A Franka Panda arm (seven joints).
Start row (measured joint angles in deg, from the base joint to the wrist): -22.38, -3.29, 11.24, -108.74, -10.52, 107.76, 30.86
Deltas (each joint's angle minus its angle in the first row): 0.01, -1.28, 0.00, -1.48, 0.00, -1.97, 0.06; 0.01, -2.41, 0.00, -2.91, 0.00, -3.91, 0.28; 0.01, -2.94, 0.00, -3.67, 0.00, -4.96, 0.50; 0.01, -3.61, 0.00, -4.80, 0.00, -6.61, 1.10; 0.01, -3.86, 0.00, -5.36, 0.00, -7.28, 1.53; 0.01, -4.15, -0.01, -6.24, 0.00, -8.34, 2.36; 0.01, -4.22, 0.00, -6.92, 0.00, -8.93, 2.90; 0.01, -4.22, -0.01, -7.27, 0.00, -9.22, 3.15; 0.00, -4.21, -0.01, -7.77, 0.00, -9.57, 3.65; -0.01, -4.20, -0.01, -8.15, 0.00, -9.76, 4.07; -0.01, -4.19, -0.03, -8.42, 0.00, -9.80, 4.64; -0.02, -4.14, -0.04, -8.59, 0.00, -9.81, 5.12; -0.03, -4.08, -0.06, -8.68, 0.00, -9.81, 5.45; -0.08, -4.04, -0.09, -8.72, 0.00, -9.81, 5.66; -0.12, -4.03, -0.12, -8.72, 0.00, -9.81, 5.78; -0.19, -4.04, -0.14, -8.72, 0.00, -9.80, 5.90; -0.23, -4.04, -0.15, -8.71, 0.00, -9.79, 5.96
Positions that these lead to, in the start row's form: -22.37, -4.57, 11.24, -110.22, -10.52, 105.79, 30.92; -22.37, -5.70, 11.24, -111.65, -10.52, 103.85, 31.14; -22.37, -6.23, 11.24, -112.41, -10.52, 102.80, 31.36; -22.37, -6.90, 11.24, -113.54, -10.52, 101.15, 31.96; -22.37, -7.15, 11.24, -114.10, -10.52, 100.48, 32.39; -22.37, -7.44, 11.23, -114.98, -10.52, 99.42, 33.22; -22.37, -7.51, 11.24, -115.66, -10.52, 98.83, 33.76; -22.37, -7.51, 11.23, -116.01, -10.52, 98.54, 34.01; -22.38, -7.50, 11.23, -116.51, -10.52, 98.19, 34.51; -22.39, -7.49, 11.23, -116.89, -10.52, 98.00, 34.93; -22.39, -7.48, 11.21, -117.16, -10.52, 97.96, 35.50; -22.40, -7.43, 11.20, -117.33, -10.52, 97.95, 35.98; -22.41, -7.37, 11.18, -117.42, -10.52, 97.95, 36.31; -22.46, -7.33, 11.15, -117.46, -10.52, 97.95, 36.52; -22.50, -7.32, 11.12, -117.46, -10.52, 97.95, 36.64; -22.57, -7.33, 11.10, -117.46, -10.52, 97.96, 36.76; -22.61, -7.33, 11.09, -117.45, -10.52, 97.97, 36.82
